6 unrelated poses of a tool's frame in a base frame.
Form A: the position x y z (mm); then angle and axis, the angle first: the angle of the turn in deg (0 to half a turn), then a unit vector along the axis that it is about.
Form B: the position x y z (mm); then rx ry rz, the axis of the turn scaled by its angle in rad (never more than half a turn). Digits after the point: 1 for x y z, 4 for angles.
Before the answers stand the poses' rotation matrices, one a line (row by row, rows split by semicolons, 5 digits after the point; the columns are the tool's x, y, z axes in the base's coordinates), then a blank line. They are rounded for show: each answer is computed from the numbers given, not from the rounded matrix.
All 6 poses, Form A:
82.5, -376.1, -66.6, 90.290, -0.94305, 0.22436, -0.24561
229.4, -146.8, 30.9, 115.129, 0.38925, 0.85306, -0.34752
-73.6, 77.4, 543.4, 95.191, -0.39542, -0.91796, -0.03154
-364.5, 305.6, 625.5, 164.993, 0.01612, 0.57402, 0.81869
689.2, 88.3, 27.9, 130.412, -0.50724, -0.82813, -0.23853
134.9, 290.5, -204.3, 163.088, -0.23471, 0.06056, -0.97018
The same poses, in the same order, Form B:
0.88878 0.03295 0.45715; -0.45826 0.04553 0.88765; 0.00844 -0.99842 0.05557
-0.20880 0.78769 0.57961; 0.15844 0.61208 -0.77476; -0.96504 -0.06994 -0.25260
0.08003 0.42723 -0.90059; 0.36441 0.82841 0.42537; 0.92779 -0.36223 -0.08939
-0.96538 -0.19380 0.17458; 0.23018 -0.31814 0.91968; -0.12269 0.92802 0.35174
-0.22418 0.87400 -0.43111; 0.51077 0.48212 0.71181; 0.82997 -0.06062 -0.55450
-0.84896 0.25441 0.46319; -0.31004 -0.94958 -0.04669; 0.42795 -0.18324 0.88503

82.5, -376.1, -66.6, -1.4861, 0.3536, -0.3870
229.4, -146.8, 30.9, 0.7822, 1.7141, -0.6983
-73.6, 77.4, 543.4, -0.6569, -1.5251, -0.0524
-364.5, 305.6, 625.5, 0.0464, 1.6530, 2.3575
689.2, 88.3, 27.9, -1.1545, -1.8849, -0.5429
134.9, 290.5, -204.3, -0.6681, 0.1724, -2.7615

